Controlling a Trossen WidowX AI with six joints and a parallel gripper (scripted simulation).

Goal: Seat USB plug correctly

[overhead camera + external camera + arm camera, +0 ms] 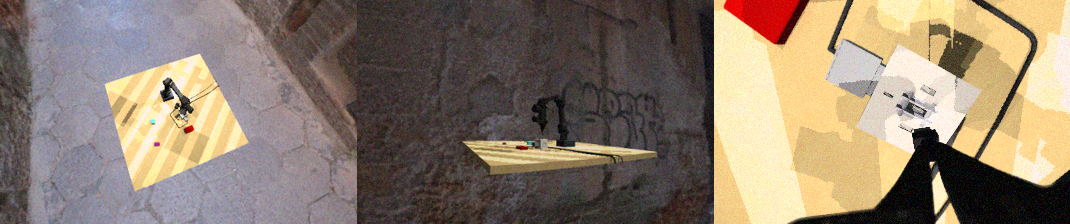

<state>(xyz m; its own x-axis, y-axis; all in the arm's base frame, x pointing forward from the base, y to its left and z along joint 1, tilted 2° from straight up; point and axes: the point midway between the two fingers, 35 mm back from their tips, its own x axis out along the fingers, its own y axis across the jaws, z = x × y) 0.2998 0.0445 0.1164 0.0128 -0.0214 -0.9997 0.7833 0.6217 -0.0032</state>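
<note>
Now: the USB plug 2 cm below my gripper tip. Also, from my gripper tip: cyan block 11 cm behind, 33 cm to the right, 12 cm below; red block 18 cm ahead, 3 cm to the right, 13 cm below; purple block 13 cm ahead, 42 cm to the right, 13 cm below.
</note>
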